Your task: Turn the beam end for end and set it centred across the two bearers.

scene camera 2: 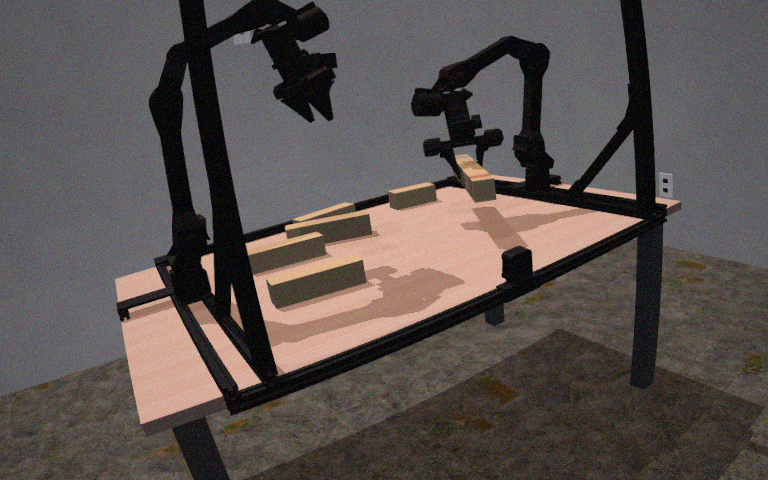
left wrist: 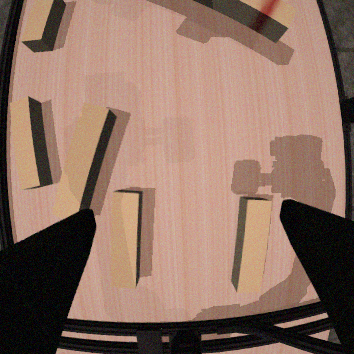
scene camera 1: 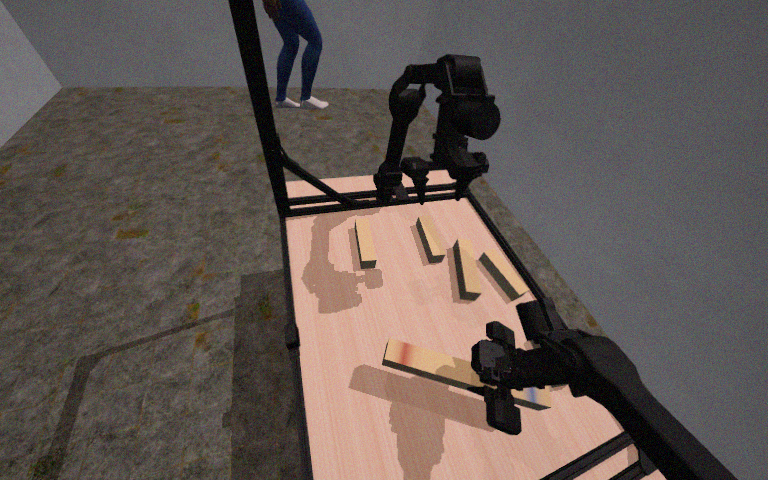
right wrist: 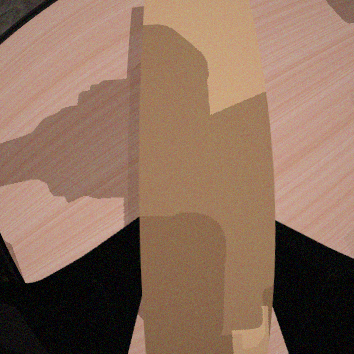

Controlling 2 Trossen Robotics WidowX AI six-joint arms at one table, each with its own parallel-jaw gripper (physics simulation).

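Where they show: left gripper, fingertip midpoint: [scene camera 2: 321, 120] [left wrist: 188, 214] [scene camera 1: 439, 202]; right gripper, fingertip midpoint: [scene camera 1: 468, 377] [right wrist: 201, 222]; left arm's base, link origin: [scene camera 2: 193, 297] [left wrist: 184, 341] [scene camera 1: 383, 196]; right arm's base, link origin: [scene camera 2: 539, 189].
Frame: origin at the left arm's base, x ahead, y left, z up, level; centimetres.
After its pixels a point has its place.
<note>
The long wooden beam [scene camera 1: 430, 362] @(z 11.4, x 61.5, y -10.2 cm) [scene camera 2: 475, 172] @(z 11.4, x 60.6, y -10.9 cm) [left wrist: 240, 17] @(z 8.1, x 58.2, y -11.0 cm) [right wrist: 205, 165] @(z 11.5, x 64.9, y -4.2 cm) is held level, off the table, its shadow apart from it. My right gripper [scene camera 1: 481, 378] @(z 8.5, x 66.0, y -2.3 cm) [scene camera 2: 468, 165] @(z 8.5, x 66.0, y -2.3 cm) [right wrist: 201, 222] @(z 8.5, x 66.0, y -2.3 cm) is shut on it, nearer the blue-banded end. In scene camera 1 the red band is toward the left and the blue toward the right. Two short, roughly parallel blocks, seemingly the bearers, lie on the table: one block [scene camera 1: 365, 243] @(z 2.5, x 22.8, y -13.1 cm) [scene camera 2: 317, 283] @(z 0.6, x 20.1, y -14.8 cm) [left wrist: 254, 245] @(z 2.5, x 21.3, y -12.6 cm) and another block [scene camera 1: 431, 240] @(z 2.5, x 25.6, y 8.5 cm) [scene camera 2: 288, 253] @(z 0.6, x 23.2, y 7.3 cm) [left wrist: 125, 240] @(z 2.5, x 23.5, y 9.1 cm). My left gripper [scene camera 1: 439, 200] @(z 26.9, x 32.5, y -0.1 cm) [scene camera 2: 321, 120] @(z 26.9, x 32.5, y -0.1 cm) [left wrist: 188, 214] @(z 26.9, x 32.5, y -0.1 cm) is open and empty, high above the table.
A longer block [scene camera 1: 466, 271] @(z 3.1, x 39.3, y 14.1 cm) [scene camera 2: 334, 227] @(z 1.5, x 37.5, y 13.7 cm) [left wrist: 82, 155] @(z 3.1, x 38.0, y 15.4 cm) and a slanted block [scene camera 1: 502, 277] @(z 1.6, x 43.2, y 26.0 cm) [left wrist: 25, 145] @(z 2.5, x 40.7, y 27.2 cm) lie beside the parallel pair. Another block [scene camera 2: 412, 196] @(z 0.9, x 66.7, y 24.5 cm) [left wrist: 42, 22] @(z 2.8, x 65.7, y 25.4 cm) lies near the far rail. Black rails and upright posts frame the table.
</note>
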